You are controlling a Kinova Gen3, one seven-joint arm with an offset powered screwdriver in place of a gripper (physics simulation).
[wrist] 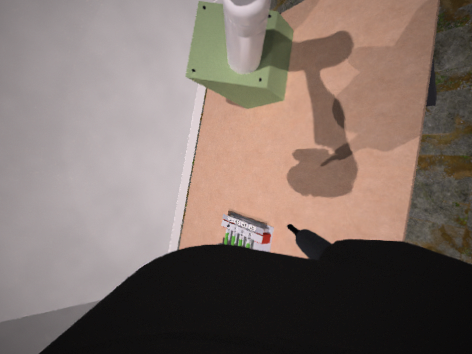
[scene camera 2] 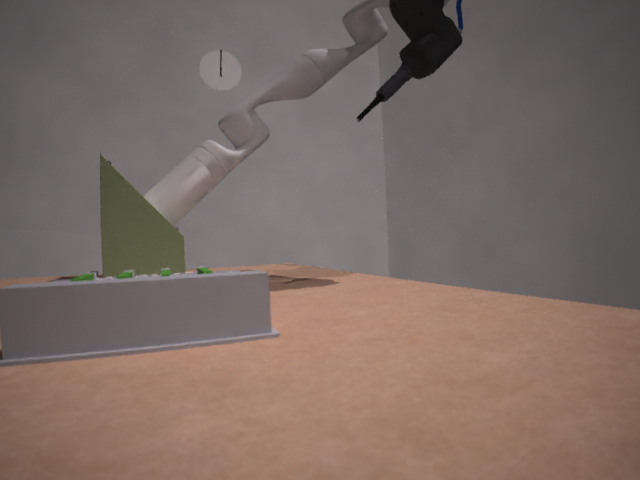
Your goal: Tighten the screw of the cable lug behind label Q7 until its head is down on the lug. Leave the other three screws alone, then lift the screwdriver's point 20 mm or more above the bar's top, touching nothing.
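Where they show: hand, tool point: (wrist: 289, 226) (scene camera 2: 357, 120); arm's base, link origin: (wrist: 243, 58) (scene camera 2: 157, 213).
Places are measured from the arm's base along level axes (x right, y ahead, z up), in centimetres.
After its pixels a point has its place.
A grey bar (scene camera 2: 136, 317) @(x 6.2, y 59.0, z -11.8 cm) stands on the table in the scene view, with several green cable pieces (scene camera 2: 126, 274) @(x 6.7, y 54.0, z -9.2 cm) (wrist: 233, 240) @(x 6.5, y 52.3, z -9.5 cm) along its top. In the wrist view, a pale label strip (wrist: 242, 224) @(x 3.7, y 46.9, z -9.9 cm) runs beside them; its lettering is too small to read, so I cannot tell which label is Q7. The lugs and screw heads are too small to make out. My screwdriver (scene camera 2: 358, 120) @(x -24.8, y 41.6, z 10.4 cm) (wrist: 290, 227) @(x -25.7, y 41.4, z 11.7 cm) has no fingers. Its slanted point is in the air, high above the bar and off to its right in the scene view, touching nothing.
A green wedge-shaped mount (scene camera 2: 139, 235) @(x 4.1, y 7.3, z -5.0 cm) (wrist: 215, 60) @(x 5.5, y 1.4, z 5.7 cm) carries the arm's base behind the bar. A red block (wrist: 266, 239) @(x -4.1, y 49.8, z -12.2 cm) sits at one end of the label strip. The wooden table (scene camera 2: 413, 372) @(x -6.4, y 71.5, z -14.2 cm) (wrist: 240, 150) @(x 12.5, y 22.1, z -14.2 cm) borders a grey wall. My arm's dark housing hides part of the bar in the wrist view.
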